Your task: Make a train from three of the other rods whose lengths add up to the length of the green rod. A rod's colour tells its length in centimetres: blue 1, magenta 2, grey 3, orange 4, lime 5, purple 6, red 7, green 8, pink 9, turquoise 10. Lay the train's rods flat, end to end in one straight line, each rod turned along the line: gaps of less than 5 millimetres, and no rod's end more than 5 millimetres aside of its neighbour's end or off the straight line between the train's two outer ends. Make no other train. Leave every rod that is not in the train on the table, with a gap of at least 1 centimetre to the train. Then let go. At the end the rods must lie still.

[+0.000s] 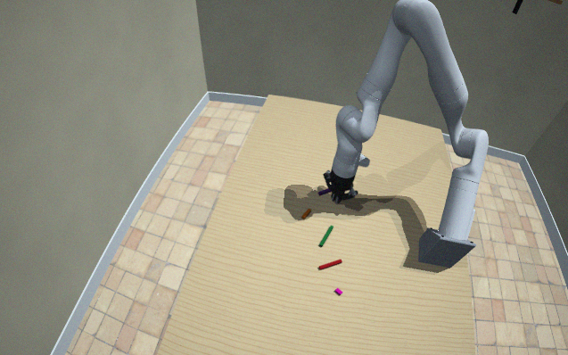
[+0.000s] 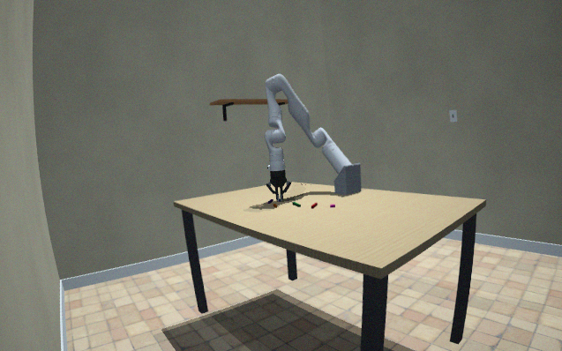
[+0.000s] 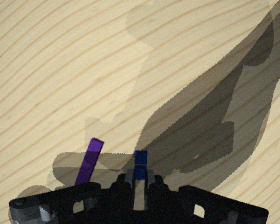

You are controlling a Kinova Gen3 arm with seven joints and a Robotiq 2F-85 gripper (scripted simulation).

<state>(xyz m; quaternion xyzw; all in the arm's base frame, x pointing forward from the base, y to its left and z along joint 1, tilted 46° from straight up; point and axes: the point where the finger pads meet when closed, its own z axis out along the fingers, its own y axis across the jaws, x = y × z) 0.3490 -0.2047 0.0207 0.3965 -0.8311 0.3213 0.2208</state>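
Now: the purple rod 30 mm to the right of my hand, 30 mm ahead of it and 20 mm below it. From my hand the other things lie so: green rod: 140 mm to the left, 20 mm below, 20 mm ahead; then orange rod: 90 mm ahead, 70 mm to the left, 20 mm below; then red rod: 240 mm to the left, 20 mm below.
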